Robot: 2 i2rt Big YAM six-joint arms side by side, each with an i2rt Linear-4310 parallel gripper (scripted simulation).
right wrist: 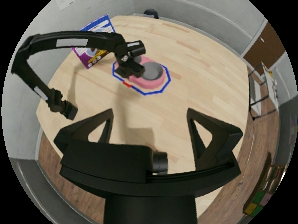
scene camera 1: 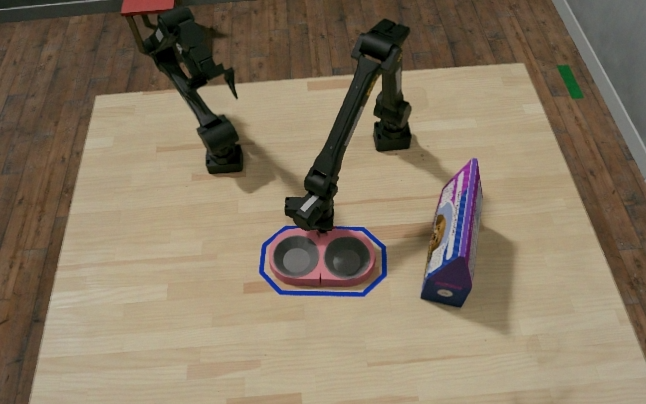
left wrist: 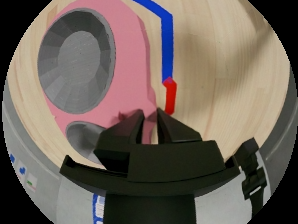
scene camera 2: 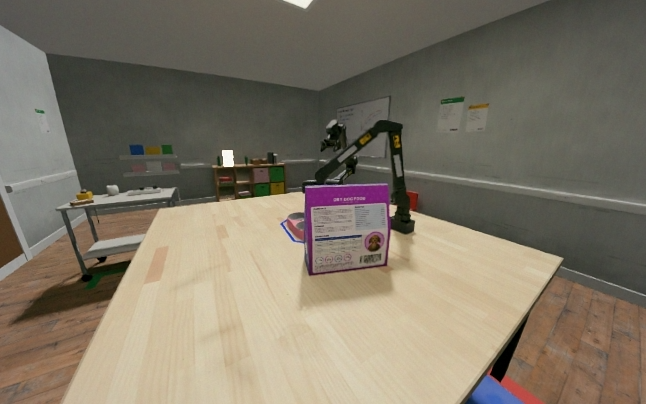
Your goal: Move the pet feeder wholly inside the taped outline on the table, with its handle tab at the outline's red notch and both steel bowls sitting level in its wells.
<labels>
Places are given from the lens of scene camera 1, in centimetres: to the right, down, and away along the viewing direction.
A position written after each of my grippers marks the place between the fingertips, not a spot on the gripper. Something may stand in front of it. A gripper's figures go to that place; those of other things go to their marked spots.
my right gripper (scene camera 1: 221, 107): -27, -26, 136
pink pet feeder (scene camera 1: 320, 276): -1, 22, 148
</labels>
